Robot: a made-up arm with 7 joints. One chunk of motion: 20 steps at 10 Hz.
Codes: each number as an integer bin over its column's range. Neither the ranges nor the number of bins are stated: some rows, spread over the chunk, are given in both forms.
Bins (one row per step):
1: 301 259 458 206 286 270
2: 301 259 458 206 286 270
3: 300 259 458 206 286 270
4: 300 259 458 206 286 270
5: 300 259 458 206 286 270
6: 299 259 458 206 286 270
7: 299 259 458 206 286 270
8: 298 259 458 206 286 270
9: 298 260 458 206 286 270
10: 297 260 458 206 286 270
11: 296 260 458 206 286 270
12: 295 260 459 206 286 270
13: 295 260 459 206 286 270
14: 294 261 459 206 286 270
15: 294 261 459 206 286 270
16: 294 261 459 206 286 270
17: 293 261 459 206 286 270
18: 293 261 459 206 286 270
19: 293 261 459 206 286 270
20: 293 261 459 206 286 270
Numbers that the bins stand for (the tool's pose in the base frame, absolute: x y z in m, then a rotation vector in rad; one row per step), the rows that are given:
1: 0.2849 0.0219 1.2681 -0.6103 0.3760 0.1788
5: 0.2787 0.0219 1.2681 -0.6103 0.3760 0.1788
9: 0.2661 0.0282 1.2681 -0.6103 0.3760 0.1788
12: 0.2474 0.0282 1.2744 -0.6103 0.3760 0.1788
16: 0.2411 0.0344 1.2744 -0.6103 0.3760 0.1788
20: 0.2348 0.0344 1.2744 -0.6103 0.3760 0.1788
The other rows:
2: 0.2849 0.0219 1.2681 -0.6103 0.3760 0.1788
3: 0.2787 0.0219 1.2681 -0.6103 0.3760 0.1788
4: 0.2787 0.0219 1.2681 -0.6103 0.3760 0.1788
6: 0.2724 0.0219 1.2681 -0.6103 0.3760 0.1788
7: 0.2724 0.0219 1.2681 -0.6103 0.3760 0.1788
8: 0.2661 0.0219 1.2681 -0.6103 0.3760 0.1788
10: 0.2599 0.0282 1.2681 -0.6103 0.3760 0.1788
11: 0.2536 0.0282 1.2681 -0.6103 0.3760 0.1788
13: 0.2474 0.0282 1.2744 -0.6103 0.3760 0.1788
14: 0.2411 0.0344 1.2744 -0.6103 0.3760 0.1788
15: 0.2411 0.0344 1.2744 -0.6103 0.3760 0.1788
17: 0.2348 0.0344 1.2744 -0.6103 0.3760 0.1788
18: 0.2348 0.0344 1.2744 -0.6103 0.3760 0.1788
19: 0.2348 0.0344 1.2744 -0.6103 0.3760 0.1788

